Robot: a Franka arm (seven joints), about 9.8 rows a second.
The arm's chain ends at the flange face. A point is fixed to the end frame.
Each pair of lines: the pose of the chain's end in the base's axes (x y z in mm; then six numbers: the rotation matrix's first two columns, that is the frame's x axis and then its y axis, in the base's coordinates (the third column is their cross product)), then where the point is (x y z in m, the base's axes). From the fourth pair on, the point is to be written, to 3 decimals.
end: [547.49 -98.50 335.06 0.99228 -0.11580 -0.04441 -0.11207 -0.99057 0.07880]
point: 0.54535 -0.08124 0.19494
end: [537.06 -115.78 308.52 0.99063 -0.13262 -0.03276 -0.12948 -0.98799 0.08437]
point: 0.53672 -0.09947 0.16826
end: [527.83 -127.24 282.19 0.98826 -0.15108 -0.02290 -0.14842 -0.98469 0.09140]
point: 0.52901 -0.11212 0.14181
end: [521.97 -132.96 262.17 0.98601 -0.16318 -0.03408 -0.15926 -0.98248 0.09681]
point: 0.522 -0.118 0.122
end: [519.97 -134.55 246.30 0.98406 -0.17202 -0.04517 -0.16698 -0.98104 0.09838]
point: 0.518 -0.120 0.106
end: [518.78 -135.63 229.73 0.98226 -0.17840 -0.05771 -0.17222 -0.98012 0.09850]
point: 0.515 -0.121 0.089
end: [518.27 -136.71 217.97 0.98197 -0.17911 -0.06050 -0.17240 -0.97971 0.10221]
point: 0.514 -0.122 0.078
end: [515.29 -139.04 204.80 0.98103 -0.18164 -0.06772 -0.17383 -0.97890 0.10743]
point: 0.510 -0.125 0.064
